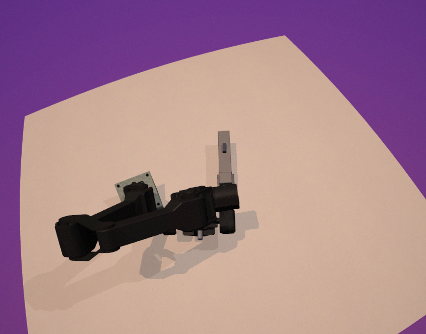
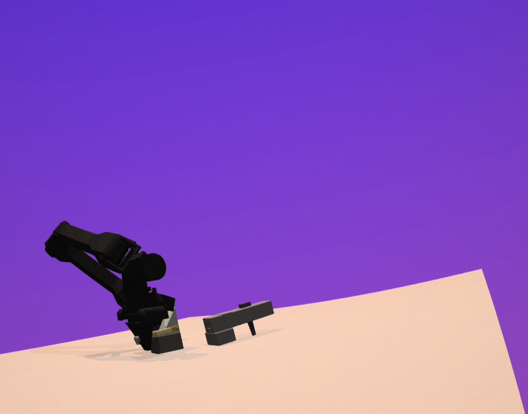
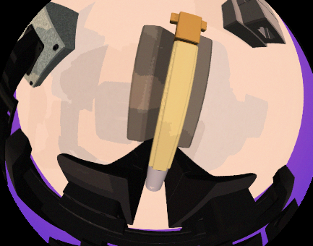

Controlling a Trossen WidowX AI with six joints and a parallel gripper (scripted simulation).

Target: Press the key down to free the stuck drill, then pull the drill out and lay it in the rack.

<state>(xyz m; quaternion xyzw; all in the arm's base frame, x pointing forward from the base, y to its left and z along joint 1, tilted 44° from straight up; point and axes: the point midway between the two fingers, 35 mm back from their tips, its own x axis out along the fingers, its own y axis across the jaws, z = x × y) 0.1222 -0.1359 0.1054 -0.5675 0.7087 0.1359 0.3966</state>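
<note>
My gripper tip is 5 cm to the right of the rack block, 2 cm short of it and 1 cm below it. Also, from my gripper tip: housing 17 cm to the left, 15 cm ahead, 4 cm above; then key 20 cm to the left, 17 cm ahead, 4 cm above; then drill 4 cm above, 3 cm to the left, 2 cm ahead.
</note>
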